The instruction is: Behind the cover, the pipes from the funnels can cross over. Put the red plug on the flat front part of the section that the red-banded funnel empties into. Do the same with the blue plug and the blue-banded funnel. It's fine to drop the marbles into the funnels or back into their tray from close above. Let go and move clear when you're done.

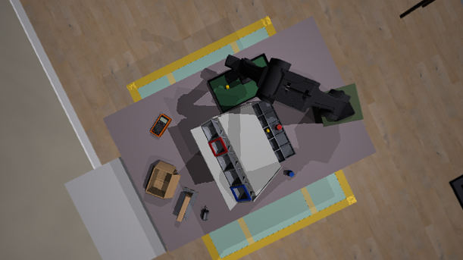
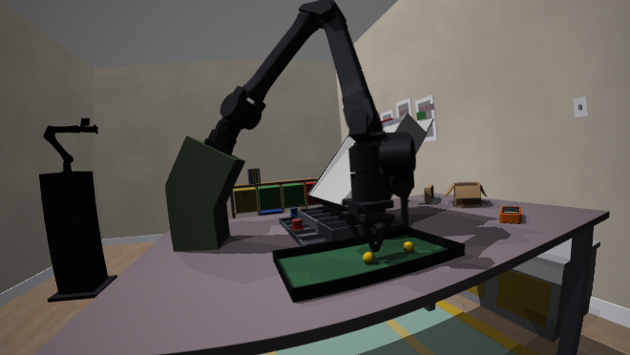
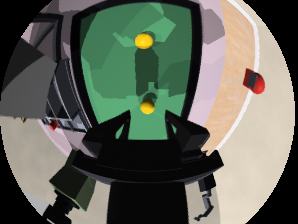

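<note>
My gripper is now 10 mm short of the green tray, 30 mm to the right of it and 40 mm above it. Round my hand: orange multimeter: 560 mm ahead, 10 mm to the left, 30 mm below; cardboard box: 710 mm ahead, 310 mm to the left; sloped grey cover: 150 mm ahead, 350 mm to the left, 160 mm above.
</note>
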